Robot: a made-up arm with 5 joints.
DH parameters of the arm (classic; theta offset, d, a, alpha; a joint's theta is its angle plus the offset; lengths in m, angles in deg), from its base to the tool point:
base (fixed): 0 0.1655 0 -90
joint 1: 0 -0.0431 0.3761 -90
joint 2: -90 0.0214 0.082 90
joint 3: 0 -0.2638 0.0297 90
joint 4: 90 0.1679 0.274 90
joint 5: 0 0.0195 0.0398 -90
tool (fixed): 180 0.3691 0 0
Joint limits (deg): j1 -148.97..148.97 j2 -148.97..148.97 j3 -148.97..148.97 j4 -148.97..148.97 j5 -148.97..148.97
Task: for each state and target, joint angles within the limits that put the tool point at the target. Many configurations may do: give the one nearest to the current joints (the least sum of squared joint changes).
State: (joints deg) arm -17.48 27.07 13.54 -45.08 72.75
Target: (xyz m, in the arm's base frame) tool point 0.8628 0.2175 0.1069
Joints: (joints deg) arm 19.30 31.00 48.00 -48.45 47.10
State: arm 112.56 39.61 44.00 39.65 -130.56
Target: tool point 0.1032 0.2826 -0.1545
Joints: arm 108.00 60.05 61.06 22.40 -94.76
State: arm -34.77 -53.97 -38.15 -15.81 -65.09
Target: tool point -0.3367 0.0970 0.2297
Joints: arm -58.86 -50.58 -14.71 -40.98 -73.80
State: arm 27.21 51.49 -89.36 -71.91 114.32
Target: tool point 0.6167 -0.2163 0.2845
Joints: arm -15.27 48.32 -87.89 -77.99 121.44
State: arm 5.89 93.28 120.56 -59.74 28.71
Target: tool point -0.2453 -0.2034 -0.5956
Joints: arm 55.84 96.24 147.15 -61.65 4.82
